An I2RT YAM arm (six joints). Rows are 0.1 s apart.
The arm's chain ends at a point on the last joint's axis. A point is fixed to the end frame.
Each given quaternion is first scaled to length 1.
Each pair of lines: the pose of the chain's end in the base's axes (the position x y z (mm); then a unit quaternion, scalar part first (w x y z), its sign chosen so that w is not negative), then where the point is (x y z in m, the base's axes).
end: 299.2, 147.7, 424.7, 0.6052, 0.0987, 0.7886, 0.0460
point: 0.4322 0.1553 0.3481
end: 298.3, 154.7, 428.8, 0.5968, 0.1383, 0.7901, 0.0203
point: 0.4297 0.1507 0.3491
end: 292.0, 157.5, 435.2, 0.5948, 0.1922, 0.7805, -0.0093
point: 0.4218 0.1389 0.3550
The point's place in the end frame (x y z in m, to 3 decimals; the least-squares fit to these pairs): 0.041 0.006 0.148
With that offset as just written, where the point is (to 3 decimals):
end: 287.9, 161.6, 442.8, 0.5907, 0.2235, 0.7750, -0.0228
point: 0.416 0.136 0.362
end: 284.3, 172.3, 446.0, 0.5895, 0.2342, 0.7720, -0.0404
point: 0.411 0.140 0.365
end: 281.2, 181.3, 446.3, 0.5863, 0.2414, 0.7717, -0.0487
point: 0.406 0.146 0.364
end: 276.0, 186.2, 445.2, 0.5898, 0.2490, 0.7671, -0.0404
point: 0.402 0.152 0.364
